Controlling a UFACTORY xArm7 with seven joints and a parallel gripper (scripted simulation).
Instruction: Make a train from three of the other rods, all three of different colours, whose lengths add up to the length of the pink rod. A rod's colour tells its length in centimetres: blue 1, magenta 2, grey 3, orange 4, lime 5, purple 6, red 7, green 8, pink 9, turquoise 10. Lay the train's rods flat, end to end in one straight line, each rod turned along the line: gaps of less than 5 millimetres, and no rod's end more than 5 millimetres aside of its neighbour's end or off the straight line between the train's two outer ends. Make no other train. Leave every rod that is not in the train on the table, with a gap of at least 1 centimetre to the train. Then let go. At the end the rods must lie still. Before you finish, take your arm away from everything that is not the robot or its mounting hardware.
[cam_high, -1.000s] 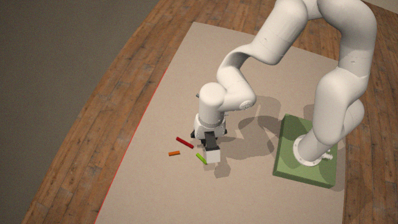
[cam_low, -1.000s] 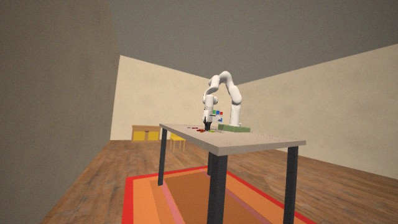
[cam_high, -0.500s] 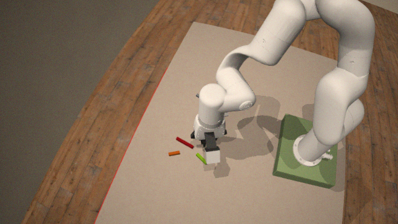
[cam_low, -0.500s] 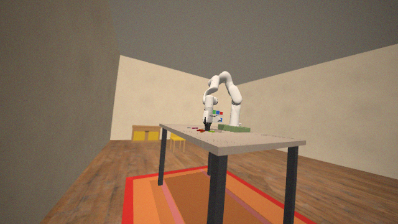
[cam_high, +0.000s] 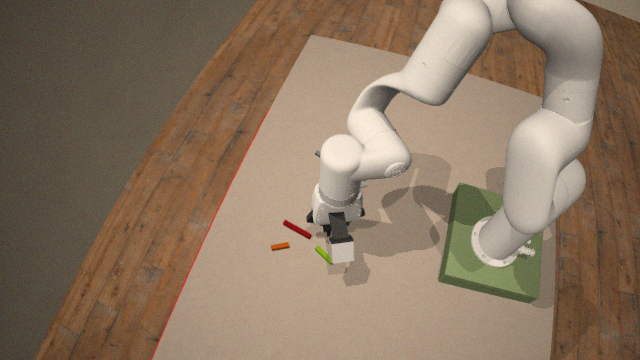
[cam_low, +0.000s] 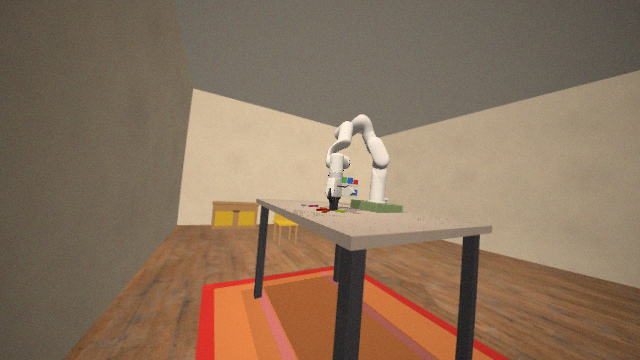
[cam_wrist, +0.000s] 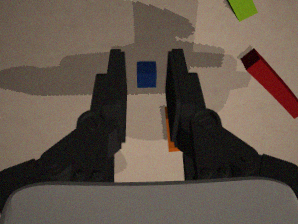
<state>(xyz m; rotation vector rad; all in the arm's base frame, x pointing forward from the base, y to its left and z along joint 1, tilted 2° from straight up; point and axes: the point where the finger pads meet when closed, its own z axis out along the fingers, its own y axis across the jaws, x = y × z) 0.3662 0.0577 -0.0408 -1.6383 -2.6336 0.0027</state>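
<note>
My gripper is now 2 cm above the blue rod. Also, from my hand: lime rod: 7 cm to the left, 2 cm below; then pink rod: 3 cm ahead, 17 cm to the right, 2 cm below; then red rod: 8 cm ahead, 3 cm to the left, 2 cm below.
</note>
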